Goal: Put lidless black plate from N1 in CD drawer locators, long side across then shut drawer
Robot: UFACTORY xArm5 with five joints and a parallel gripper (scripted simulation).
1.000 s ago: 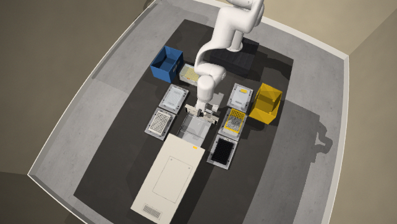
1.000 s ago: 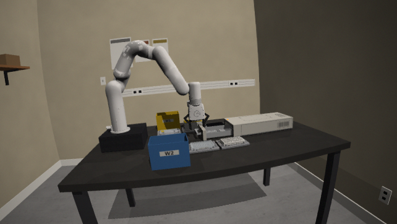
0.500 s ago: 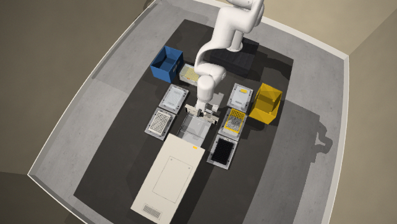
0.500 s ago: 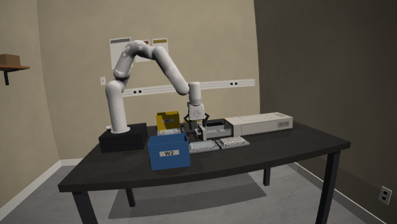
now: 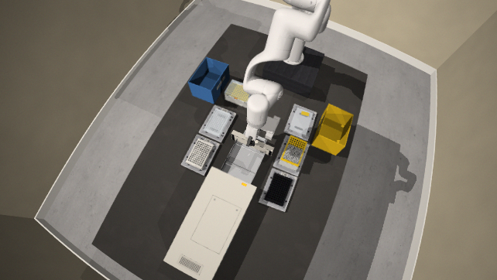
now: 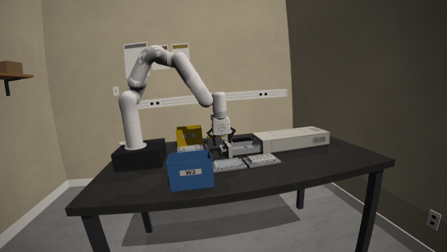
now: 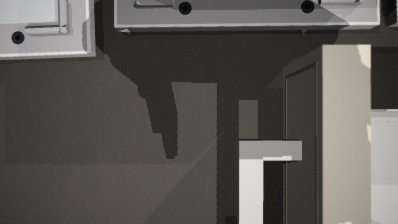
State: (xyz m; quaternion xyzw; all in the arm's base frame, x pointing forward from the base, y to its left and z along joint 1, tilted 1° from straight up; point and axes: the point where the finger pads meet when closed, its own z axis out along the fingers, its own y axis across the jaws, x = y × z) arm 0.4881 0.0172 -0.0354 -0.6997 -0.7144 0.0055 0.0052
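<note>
The black plate is 190 mm to the left of my hand, 160 mm ahead of it and 50 mm below it. Also, from my hand: clear plate: 200 mm to the right, 50 mm below; then work nest N1: 190 mm to the left, 160 mm ahead, 60 mm below; then drawer: 130 mm ahead, 30 mm below.
</note>
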